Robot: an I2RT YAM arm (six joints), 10 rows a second.
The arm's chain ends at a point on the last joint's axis. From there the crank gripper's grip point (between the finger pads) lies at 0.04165 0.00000 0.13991 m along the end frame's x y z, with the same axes.
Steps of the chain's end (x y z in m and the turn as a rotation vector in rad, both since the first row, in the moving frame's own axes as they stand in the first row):
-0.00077 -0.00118 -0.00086 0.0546 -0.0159 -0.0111
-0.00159 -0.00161 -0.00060 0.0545 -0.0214 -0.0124
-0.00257 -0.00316 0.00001 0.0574 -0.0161 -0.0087
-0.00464 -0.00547 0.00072 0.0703 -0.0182 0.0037
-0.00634 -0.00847 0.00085 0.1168 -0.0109 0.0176
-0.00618 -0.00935 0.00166 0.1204 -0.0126 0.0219
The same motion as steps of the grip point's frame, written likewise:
-0.00304 -0.00928 -0.00044 0.0546 -0.0159 -0.0111
-0.00464 -0.00975 0.00004 0.0545 -0.0214 -0.0124
-0.00486 -0.01156 0.00042 0.0574 -0.0161 -0.0087
-0.00717 -0.01517 0.00111 0.0703 -0.0182 0.0037
-0.00773 -0.02408 0.00038 0.1168 -0.0109 0.0176
-0.00777 -0.02529 0.00121 0.1204 -0.0126 0.0219

